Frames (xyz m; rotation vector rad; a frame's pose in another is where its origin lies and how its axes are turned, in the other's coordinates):
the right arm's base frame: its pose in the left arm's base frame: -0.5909 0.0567 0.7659 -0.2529 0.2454 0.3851
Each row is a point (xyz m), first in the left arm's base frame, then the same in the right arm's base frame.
Working: the left arm's base frame: its pose in the right arm's base frame: 0.7275 -0.1365 -0.6253 0.2529 -0.2454 -0.3851

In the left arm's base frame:
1: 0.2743 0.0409 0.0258
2: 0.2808 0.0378 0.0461
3: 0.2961 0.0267 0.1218
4: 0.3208 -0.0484 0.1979
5: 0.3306 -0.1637 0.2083
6: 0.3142 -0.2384 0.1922
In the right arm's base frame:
1: 0.9804 -0.2141 -0.5381
2: 0.9795 -0.2234 -0.5187
3: 0.9681 -0.2542 -0.4479
4: 0.9435 -0.3462 -0.3935
5: 0.9104 -0.4555 -0.4150
6: 0.8750 -0.5128 -0.4547

